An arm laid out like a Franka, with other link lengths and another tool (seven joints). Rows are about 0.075 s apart.
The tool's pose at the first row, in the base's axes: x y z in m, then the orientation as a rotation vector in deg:
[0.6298, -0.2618, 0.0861, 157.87, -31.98, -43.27]
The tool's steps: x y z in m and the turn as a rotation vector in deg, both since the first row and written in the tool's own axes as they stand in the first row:
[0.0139, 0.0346, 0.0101, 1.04, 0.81, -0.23]
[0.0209, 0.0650, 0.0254, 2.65, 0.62, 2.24]
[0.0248, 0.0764, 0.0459, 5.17, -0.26, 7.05]
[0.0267, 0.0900, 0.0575, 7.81, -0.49, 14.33]
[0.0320, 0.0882, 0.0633, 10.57, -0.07, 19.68]
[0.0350, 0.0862, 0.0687, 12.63, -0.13, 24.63]
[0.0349, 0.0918, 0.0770, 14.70, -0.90, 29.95]
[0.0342, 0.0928, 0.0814, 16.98, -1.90, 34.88]
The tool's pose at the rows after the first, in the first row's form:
[0.6252, -0.3000, 0.0824, 159.11, -32.06, -42.09]
[0.6136, -0.3321, 0.0760, 159.29, -36.28, -41.66]
[0.6024, -0.3464, 0.0606, 158.72, -44.28, -41.53]
[0.5937, -0.3608, 0.0543, 156.46, -55.43, -39.70]
[0.5954, -0.3621, 0.0465, 155.16, -63.94, -37.28]
[0.5955, -0.3622, 0.0400, 153.09, -71.52, -35.65]
[0.5894, -0.3682, 0.0349, 150.21, -79.65, -34.84]
[0.5862, -0.3693, 0.0318, 147.38, -87.42, -34.34]

